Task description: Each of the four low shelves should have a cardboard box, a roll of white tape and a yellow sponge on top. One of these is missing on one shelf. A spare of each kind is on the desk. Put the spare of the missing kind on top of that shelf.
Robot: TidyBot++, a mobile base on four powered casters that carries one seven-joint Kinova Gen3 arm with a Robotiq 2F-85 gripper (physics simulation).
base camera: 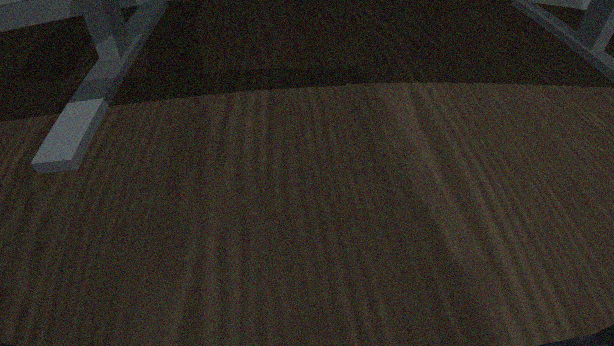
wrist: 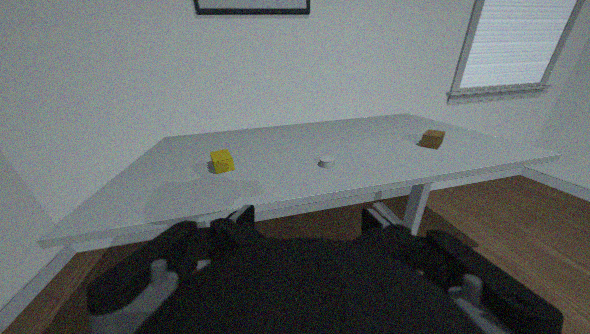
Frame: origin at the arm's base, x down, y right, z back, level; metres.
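Where they show: gripper, fingertip midpoint: [wrist: 307,218].
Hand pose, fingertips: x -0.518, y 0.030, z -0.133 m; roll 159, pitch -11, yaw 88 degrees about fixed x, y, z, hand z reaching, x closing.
Observation:
After its pixels a point has its place.
In the wrist view the white desk [wrist: 280,189] {x -0.323, y 0.017, z -0.488 m} stands ahead, beyond my gripper. The yellow sponge [wrist: 222,161] {x -0.363, y -0.162, z -0.634 m} is on the left part of the desk top. The roll of white tape [wrist: 326,161] {x -0.347, y 0.178, z -0.590 m} lies near the middle. The brown cardboard box [wrist: 432,139] {x -0.359, y 0.619, z -0.668 m} is on the right part, farther back. My gripper [wrist: 307,218] {x -0.518, y 0.030, z -0.133 m} is open with nothing between its fingers, in front of the desk's near edge and apart from all three things. The four low shelves do not show in either view.
In the base camera view a desk leg foot [base camera: 71,131] reaches forward on the wooden floor [base camera: 300,210] {x 0.397, y 0.006, z -0.362 m} at the left. Another leg's foot bar [base camera: 560,37] {x 0.389, y 0.784, z -0.953 m} shows at the top right. In the wrist view a window [wrist: 517,45] {x -0.708, y 1.727, z -1.369 m} and a picture frame [wrist: 252,11] {x -0.885, y -0.028, z -1.213 m} are on the wall.

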